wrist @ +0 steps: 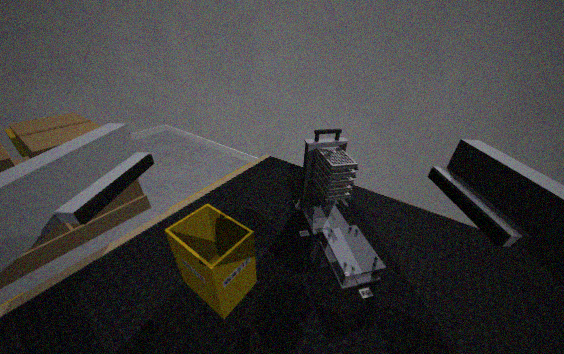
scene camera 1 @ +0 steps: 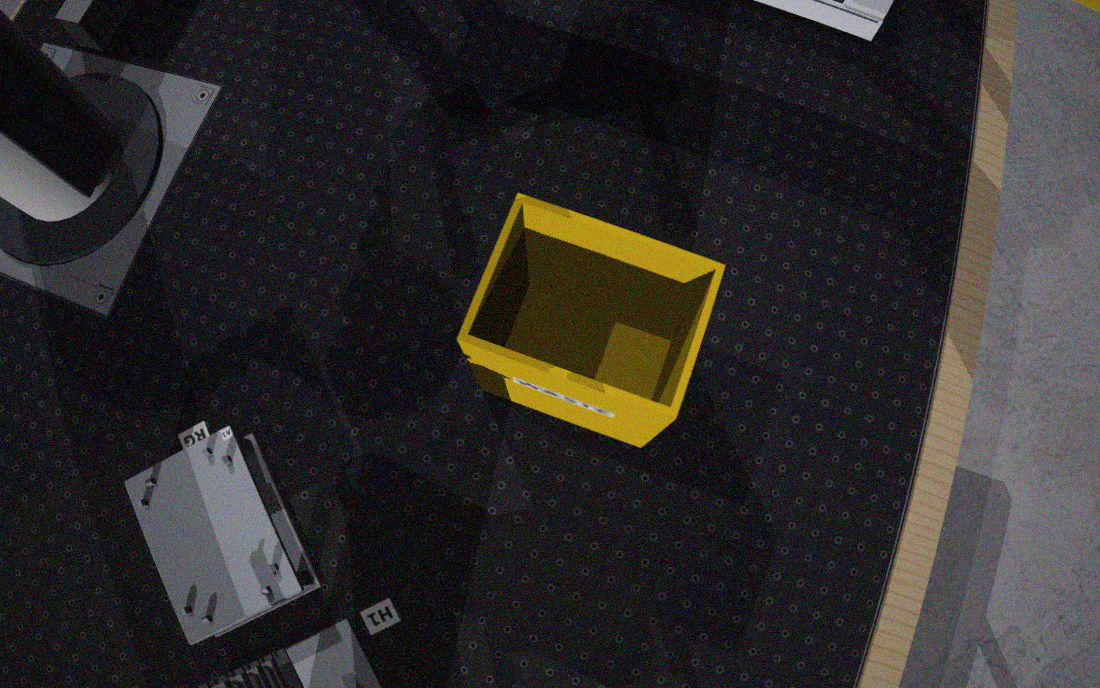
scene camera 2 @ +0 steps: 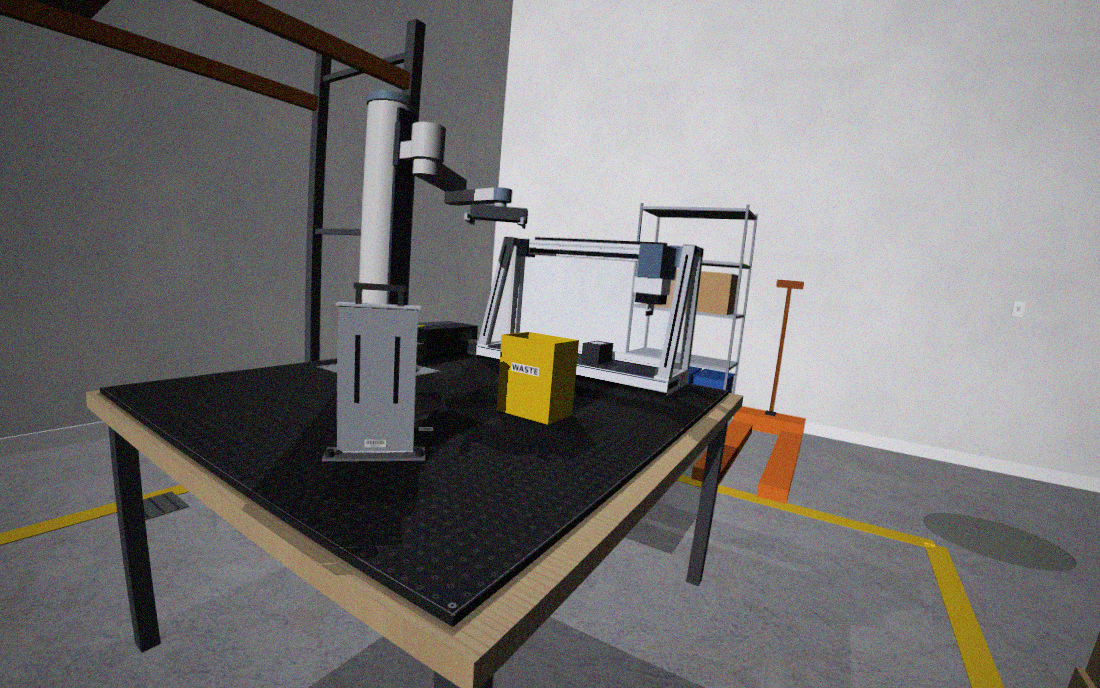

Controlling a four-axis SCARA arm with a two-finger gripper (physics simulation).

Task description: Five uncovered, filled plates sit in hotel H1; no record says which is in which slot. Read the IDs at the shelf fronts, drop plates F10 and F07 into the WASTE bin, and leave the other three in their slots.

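Places are measured from the arm's base along level axes (x up, y ahead, z left), in centimetres.
Where they show: gripper, fingertip midpoint: [wrist: 290, 150] [scene camera 2: 493, 218]; arm's base, origin of the base link: [scene camera 1: 75, 170].
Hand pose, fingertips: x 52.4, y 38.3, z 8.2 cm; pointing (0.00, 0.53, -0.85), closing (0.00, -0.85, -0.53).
Observation:
Things, the pixels of their centre, and the offset from my fingertips. "spot": a spot on its surface instead.
- Hotel H1, body centre: [scene camera 2: 378, 366] [wrist: 326, 177] dx -35.1, dy +16.7, dz -53.8 cm
- H1 label, surface spot: [scene camera 1: 379, 616] spot: dx -51.1, dy +16.3, dz -40.1 cm
- yellow WASTE bin, body centre: [scene camera 1: 587, 336] [scene camera 2: 537, 375] [wrist: 215, 259] dx -41.2, dy +26.3, dz -10.8 cm
- RG label, surface spot: [scene camera 1: 193, 436] spot: dx -51.1, dy -7.9, dz -30.9 cm
Hotel H1 [scene camera 2: 377, 373] [wrist: 309, 165] stands at the table's corner in the wrist view, its shelves stacked in front of a tall grey back panel. Several shelf levels show; the plates and their IDs are too small and grainy to read. In scene camera 1, a part of its base shows at the bottom edge near the H1 label [scene camera 1: 379, 616]. The yellow WASTE bin [scene camera 1: 640, 425] [scene camera 2: 539, 397] [wrist: 212, 285] stands upright; scene camera 1 shows its inner floor with a lighter patch and no plate. My gripper [scene camera 2: 496, 219] [wrist: 290, 150] is open and empty, high above the table.
A low grey pinned stand [scene camera 1: 219, 539] [wrist: 352, 252] with an RG label [scene camera 1: 193, 436] lies beside the hotel's base. The arm's column [scene camera 2: 377, 202] rises behind the hotel in scene camera 2. A gantry machine [scene camera 2: 685, 316] stands beyond the bin.

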